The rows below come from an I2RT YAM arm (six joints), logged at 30 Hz.
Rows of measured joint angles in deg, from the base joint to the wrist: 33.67 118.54 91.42 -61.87 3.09 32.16; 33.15 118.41 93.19 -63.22 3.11 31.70; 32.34 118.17 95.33 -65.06 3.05 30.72; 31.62 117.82 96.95 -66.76 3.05 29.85; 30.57 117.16 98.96 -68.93 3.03 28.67; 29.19 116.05 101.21 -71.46 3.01 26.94; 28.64 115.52 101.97 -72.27 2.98 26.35; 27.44 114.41 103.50 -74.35 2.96 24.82; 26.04 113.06 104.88 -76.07 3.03 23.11; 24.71 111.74 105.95 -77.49 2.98 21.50; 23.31 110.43 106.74 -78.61 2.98 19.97; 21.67 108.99 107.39 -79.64 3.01 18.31; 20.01 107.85 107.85 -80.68 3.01 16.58
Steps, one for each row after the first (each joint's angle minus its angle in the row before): -0.52 -0.13 1.77 -1.35 0.02 -0.46; -0.81 -0.24 2.14 -1.84 -0.06 -0.98; -0.72 -0.35 1.62 -1.70 0.00 -0.87; -1.05 -0.66 2.01 -2.17 -0.02 -1.18; -1.38 -1.11 2.25 -2.53 -0.02 -1.73; -0.55 -0.53 0.76 -0.81 -0.03 -0.59; -1.20 -1.11 1.53 -2.08 -0.02 -1.53; -1.40 -1.35 1.38 -1.72 0.07 -1.71; -1.33 -1.32 1.07 -1.42 -0.05 -1.61; -1.40 -1.31 0.79 -1.12 0.00 -1.53; -1.64 -1.44 0.65 -1.03 0.03 -1.66; -1.66 -1.14 0.46 -1.04 0.00 -1.73
